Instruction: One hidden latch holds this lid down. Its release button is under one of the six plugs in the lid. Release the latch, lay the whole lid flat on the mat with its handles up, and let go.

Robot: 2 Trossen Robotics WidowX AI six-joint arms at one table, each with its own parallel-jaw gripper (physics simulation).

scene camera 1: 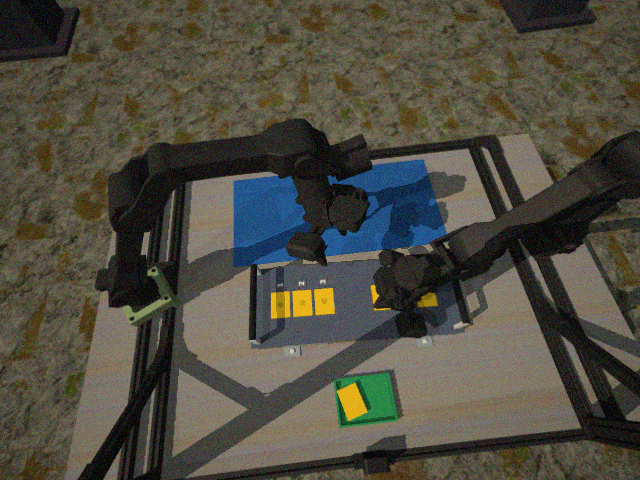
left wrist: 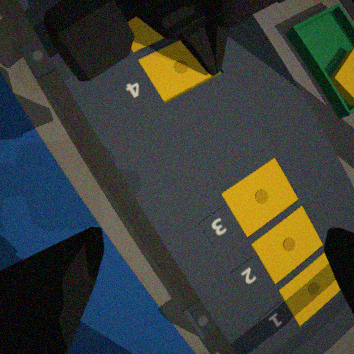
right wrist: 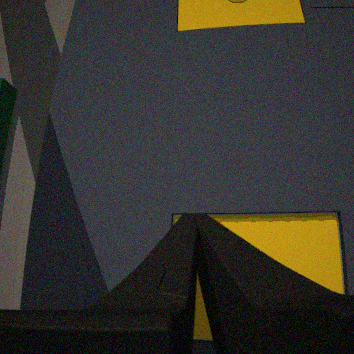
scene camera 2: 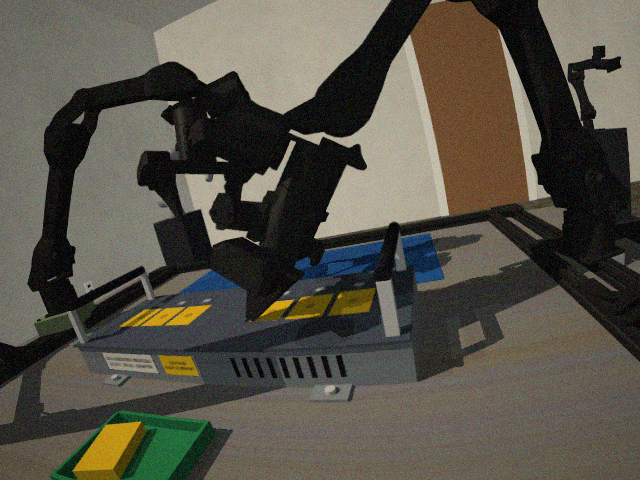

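Seen in the pictures: left gripper, between the fingertips: [scene camera 1: 334,249] [left wrist: 215,239] [scene camera 2: 210,218]; right gripper, between the fingertips: [scene camera 1: 375,307] [left wrist: 213,71] [right wrist: 193,225] [scene camera 2: 250,319]; left arm's base, origin of its link: [scene camera 1: 143,294] [scene camera 2: 63,309]; right arm's base, origin of its link: [scene camera 1: 539,246] [scene camera 2: 590,252].
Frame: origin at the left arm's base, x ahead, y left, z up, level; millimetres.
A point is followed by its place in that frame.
Observation:
The grey lid [scene camera 1: 351,279] @(x 420, y -242, z -4 mm) [scene camera 2: 227,310] @(x 396, y -274, z -4 mm) [left wrist: 175,145] @(x 423, y -250, z -4 mm) is on its base, black-topped handles [scene camera 1: 253,302] @(x 207, y -182, z 57 mm) [scene camera 2: 387,253] @(x 562, y -428, z 58 mm) upright. Yellow plugs 1, 2 [left wrist: 280,260] @(x 296, y -208, z -4 mm) and 3 [left wrist: 260,180] @(x 345, y -261, z -4 mm) are seated. My right gripper [scene camera 1: 377,308] @(x 426, y -324, z -4 mm) [scene camera 2: 249,319] @(x 426, y -324, z -4 mm) [left wrist: 213,71] @(x 426, y -324, z -4 mm) [right wrist: 193,225] @(x 426, y -324, z -4 mm) is shut and empty, tips down at the edge of plug 4 [scene camera 2: 276,310] @(x 457, y -315, z -7 mm) [left wrist: 170,80] @(x 453, y -297, z -7 mm) [right wrist: 300,240] @(x 449, y -293, z -7 mm). In the right wrist view this plug shows a dark edge line and looks slightly sunk. My left gripper [scene camera 1: 333,248] @(x 402, y -198, z 110 mm) [left wrist: 215,239] @(x 402, y -198, z 110 mm) is open and empty, above the lid's edge and the blue mat [scene camera 1: 263,206] @(x 353, y 79, z -51 mm) [scene camera 2: 429,258] @(x 732, y -195, z -51 mm) [left wrist: 115,300] @(x 400, y -105, z -51 mm). No release button shows.
A green tray [scene camera 1: 393,397] @(x 349, y -490, z -36 mm) [scene camera 2: 206,428] @(x 368, y -455, z -38 mm) with a yellow block [scene camera 1: 352,401] @(x 274, y -450, z -36 mm) [scene camera 2: 108,449] @(x 275, y -455, z -36 mm) lies in front of the lid. Small plates with white knobs [scene camera 1: 292,350] @(x 221, y -293, z -45 mm) [scene camera 2: 330,391] @(x 480, y -446, z -45 mm) sit at the box's front. A pale green bracket [scene camera 1: 155,307] @(x 12, y -46, z 0 mm) is at the left arm's mount.

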